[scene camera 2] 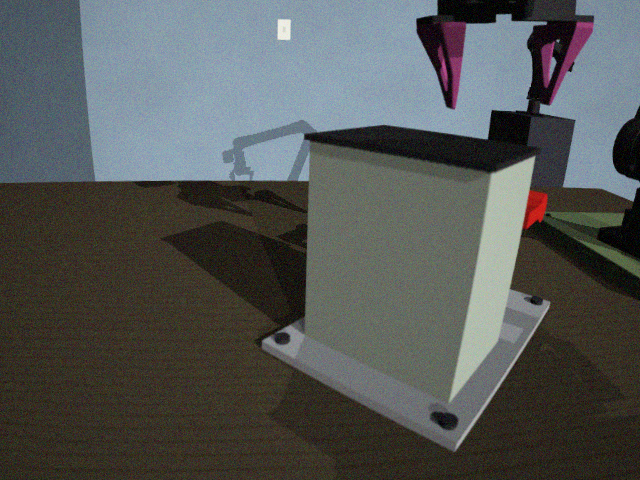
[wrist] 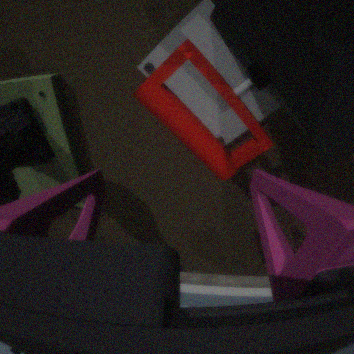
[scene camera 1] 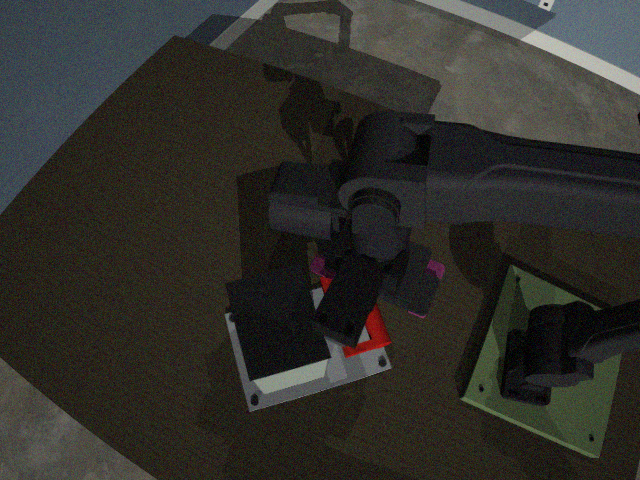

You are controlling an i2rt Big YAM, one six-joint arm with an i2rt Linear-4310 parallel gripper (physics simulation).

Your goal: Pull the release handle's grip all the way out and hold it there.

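The release handle's grip is a red rectangular frame [scene camera 1: 381, 330] [scene camera 2: 536, 209] [wrist: 182, 127]. It stands at the side of a pale box with a black top [scene camera 1: 279, 320] [scene camera 2: 392, 248], above a grey base plate [scene camera 1: 338, 369] [scene camera 2: 361, 374] [wrist: 200, 30]. A short light stem [wrist: 242, 87] shows between grip and box in the wrist view. The arm hides part of the grip in scene camera 1; the box hides most of it in scene camera 2. My gripper [scene camera 1: 378, 281] [scene camera 2: 501, 105] [wrist: 176, 177] with magenta fingers is open and empty. It is higher than the box top, and the grip lies ahead of the fingertips in the wrist view.
A green tray-like base [scene camera 1: 496, 330] [scene camera 2: 584, 219] [wrist: 45, 87] with a black arm part on it stands to the grip's right in scene camera 1. A dark block [scene camera 2: 532, 139] with a small arm stands in the background. The brown table [scene camera 1: 129, 232] bears the box's plate.
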